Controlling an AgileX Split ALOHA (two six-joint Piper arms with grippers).
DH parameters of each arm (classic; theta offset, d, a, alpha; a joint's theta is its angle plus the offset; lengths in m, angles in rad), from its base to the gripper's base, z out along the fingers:
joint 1: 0 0.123 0 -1.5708
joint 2: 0.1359 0 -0.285 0
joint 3: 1.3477 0 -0.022 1.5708
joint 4: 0 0.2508 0 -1.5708
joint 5: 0 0 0.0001 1.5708
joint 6: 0 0.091 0 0
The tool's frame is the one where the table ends.
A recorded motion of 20 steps. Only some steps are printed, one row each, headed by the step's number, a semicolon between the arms.
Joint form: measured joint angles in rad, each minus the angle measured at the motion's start. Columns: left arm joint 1, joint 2, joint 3, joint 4, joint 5, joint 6; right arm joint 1, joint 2, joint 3, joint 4, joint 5, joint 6.
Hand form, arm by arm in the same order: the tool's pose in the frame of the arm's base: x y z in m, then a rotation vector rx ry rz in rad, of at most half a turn. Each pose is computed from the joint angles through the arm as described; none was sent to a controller.
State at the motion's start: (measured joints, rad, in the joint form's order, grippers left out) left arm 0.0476 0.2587 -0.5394 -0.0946 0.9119 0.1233; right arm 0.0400 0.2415 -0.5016 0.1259 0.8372 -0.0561
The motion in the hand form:
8: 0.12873 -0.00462 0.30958 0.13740 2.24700 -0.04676; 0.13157 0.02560 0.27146 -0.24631 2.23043 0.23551
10: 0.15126 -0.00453 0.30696 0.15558 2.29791 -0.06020; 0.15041 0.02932 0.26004 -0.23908 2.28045 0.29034
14: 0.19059 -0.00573 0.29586 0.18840 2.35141 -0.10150; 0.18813 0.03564 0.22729 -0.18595 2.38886 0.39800
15: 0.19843 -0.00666 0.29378 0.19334 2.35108 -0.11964; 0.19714 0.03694 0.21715 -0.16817 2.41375 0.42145
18: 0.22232 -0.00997 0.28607 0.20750 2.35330 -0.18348; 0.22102 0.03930 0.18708 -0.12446 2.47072 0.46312
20: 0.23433 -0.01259 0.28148 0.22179 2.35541 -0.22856; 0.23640 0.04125 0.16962 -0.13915 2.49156 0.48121
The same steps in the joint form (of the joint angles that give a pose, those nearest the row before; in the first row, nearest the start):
8: 0.0000 0.4409 -0.1150 -0.0820 -0.1765 0.1220; 0.0000 0.4739 0.0000 0.2828 -0.2415 -0.3608
10: 0.0000 0.5496 -0.1497 -0.1026 -0.1950 0.1520; 0.0000 0.5861 0.0000 0.3810 -0.2830 -0.4387
14: 0.0000 0.7283 -0.1950 -0.1762 -0.2601 0.2351; 0.0000 0.8344 0.0000 0.6247 -0.3686 -0.6330
15: 0.0000 0.7615 -0.2040 -0.2083 -0.2784 0.2631; 0.0000 0.9001 0.0000 0.7031 -0.3909 -0.7004
18: 0.0000 0.8648 -0.2341 -0.3231 -0.3231 0.3626; 0.0000 1.0844 -0.0065 0.9570 -0.4501 -0.9392
20: 0.0000 0.9187 -0.2518 -0.4022 -0.3341 0.4340; 0.0000 1.1988 -0.0268 1.1324 -0.4627 -1.1360

